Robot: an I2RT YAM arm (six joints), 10 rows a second.
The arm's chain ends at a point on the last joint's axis. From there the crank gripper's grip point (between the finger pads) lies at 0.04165 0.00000 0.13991 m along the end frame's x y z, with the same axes.
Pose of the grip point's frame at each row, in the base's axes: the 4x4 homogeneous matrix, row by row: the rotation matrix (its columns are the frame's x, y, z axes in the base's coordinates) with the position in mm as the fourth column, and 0 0 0 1 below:
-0.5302 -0.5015 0.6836 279.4; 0.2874 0.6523 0.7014 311.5; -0.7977 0.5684 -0.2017 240.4; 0 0 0 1
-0.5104 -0.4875 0.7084 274.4; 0.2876 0.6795 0.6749 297.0; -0.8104 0.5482 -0.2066 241.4; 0 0 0 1
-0.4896 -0.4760 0.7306 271.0; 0.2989 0.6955 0.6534 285.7; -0.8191 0.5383 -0.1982 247.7; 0 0 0 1
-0.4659 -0.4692 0.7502 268.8; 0.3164 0.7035 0.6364 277.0; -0.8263 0.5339 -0.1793 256.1; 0 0 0 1
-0.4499 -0.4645 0.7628 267.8; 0.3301 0.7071 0.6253 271.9; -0.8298 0.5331 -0.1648 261.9; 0 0 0 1
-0.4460 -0.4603 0.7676 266.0; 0.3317 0.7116 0.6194 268.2; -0.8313 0.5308 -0.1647 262.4; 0 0 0 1
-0.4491 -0.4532 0.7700 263.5; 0.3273 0.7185 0.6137 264.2; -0.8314 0.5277 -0.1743 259.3; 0 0 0 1
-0.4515 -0.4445 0.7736 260.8; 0.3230 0.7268 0.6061 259.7; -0.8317 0.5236 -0.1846 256.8; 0 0 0 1
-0.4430 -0.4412 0.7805 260.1; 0.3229 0.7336 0.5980 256.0; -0.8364 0.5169 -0.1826 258.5; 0 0 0 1
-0.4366 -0.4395 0.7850 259.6; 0.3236 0.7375 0.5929 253.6; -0.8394 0.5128 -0.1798 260.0; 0 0 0 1
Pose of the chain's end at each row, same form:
-0.5302 -0.5015 0.6836 205.8; 0.2874 0.6523 0.7014 201.4; -0.7977 0.5684 -0.2017 301.8; 0 0 0 1
-0.5104 -0.4875 0.7084 196.5; 0.2876 0.6795 0.6749 190.6; -0.8104 0.5482 -0.2066 304.1; 0 0 0 1
-0.4896 -0.4760 0.7306 189.2; 0.2989 0.6955 0.6534 181.8; -0.8191 0.5383 -0.1982 309.5; 0 0 0 1
-0.4659 -0.4692 0.7502 183.2; 0.3164 0.7035 0.6364 174.8; -0.8263 0.5339 -0.1793 315.6; 0 0 0 1
-0.4499 -0.4645 0.7628 179.8; 0.3301 0.7071 0.6253 170.7; -0.8298 0.5331 -0.1648 319.5; 0 0 0 1
-0.4460 -0.4603 0.7676 177.2; 0.3317 0.7116 0.6194 167.7; -0.8313 0.5308 -0.1647 320.1; 0 0 0 1
-0.4491 -0.4532 0.7700 174.5; 0.3273 0.7185 0.6137 164.7; -0.8314 0.5277 -0.1743 318.3; 0 0 0 1
-0.4515 -0.4445 0.7736 171.4; 0.3230 0.7268 0.6061 161.4; -0.8317 0.5236 -0.1846 317.3; 0 0 0 1
-0.4430 -0.4412 0.7805 169.4; 0.3229 0.7336 0.5980 158.9; -0.8364 0.5169 -0.1826 318.9; 0 0 0 1
-0.4366 -0.4395 0.7850 168.0; 0.3236 0.7375 0.5929 157.2; -0.8394 0.5128 -0.1798 320.1; 0 0 0 1

